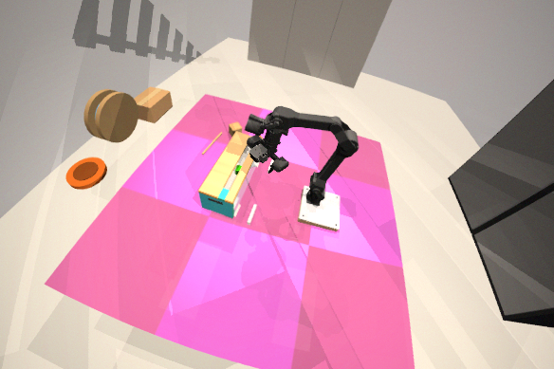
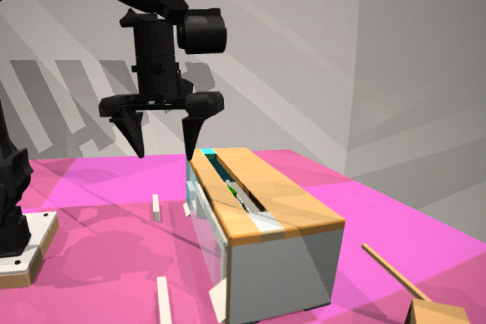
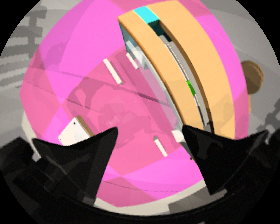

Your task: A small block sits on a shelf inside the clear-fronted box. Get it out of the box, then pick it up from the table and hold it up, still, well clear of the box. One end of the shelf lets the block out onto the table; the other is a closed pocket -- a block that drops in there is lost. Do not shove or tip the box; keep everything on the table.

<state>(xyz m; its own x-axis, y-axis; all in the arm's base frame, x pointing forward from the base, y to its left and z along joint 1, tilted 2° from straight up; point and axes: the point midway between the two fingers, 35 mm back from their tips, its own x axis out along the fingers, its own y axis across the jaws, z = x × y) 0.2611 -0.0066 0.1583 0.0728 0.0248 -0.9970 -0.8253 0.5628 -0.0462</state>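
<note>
The green block is 100 mm ahead of my gripper tip, 70 mm below it and 10 mm to the right of it. Round my gripper tip: box (100 mm below, 90 mm ahead, 10 mm to the right).
</note>
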